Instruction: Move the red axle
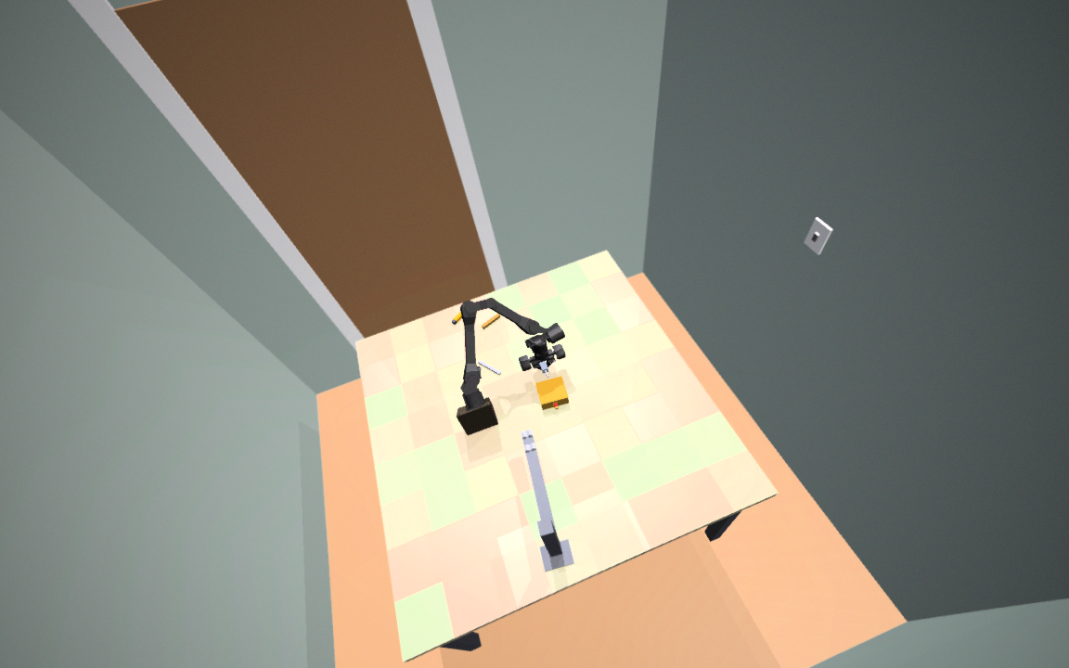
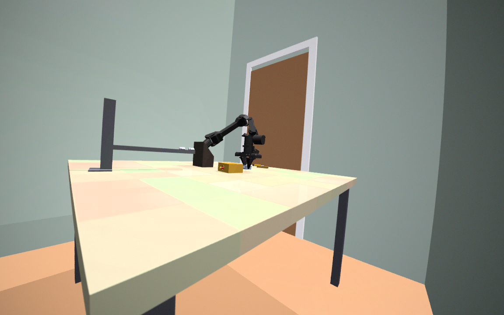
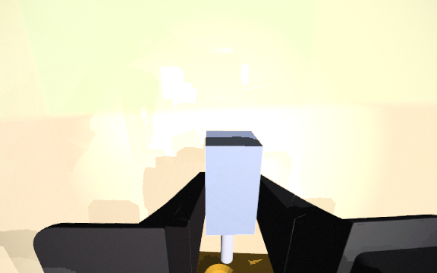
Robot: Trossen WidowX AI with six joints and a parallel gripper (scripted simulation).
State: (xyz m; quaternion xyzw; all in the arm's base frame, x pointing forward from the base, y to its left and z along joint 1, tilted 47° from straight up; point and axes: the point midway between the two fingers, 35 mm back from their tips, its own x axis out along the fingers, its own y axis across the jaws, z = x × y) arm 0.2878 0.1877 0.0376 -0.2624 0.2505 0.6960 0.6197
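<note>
Right now my gripper tip is 13 cm to the left of the beam and 1 cm below it. Also, from my gripper tip: thin grey bar 22 cm behind, 9 cm to the left, 1 cm below; then pale blue-white block 2 cm to the right, 1 cm above.
</note>
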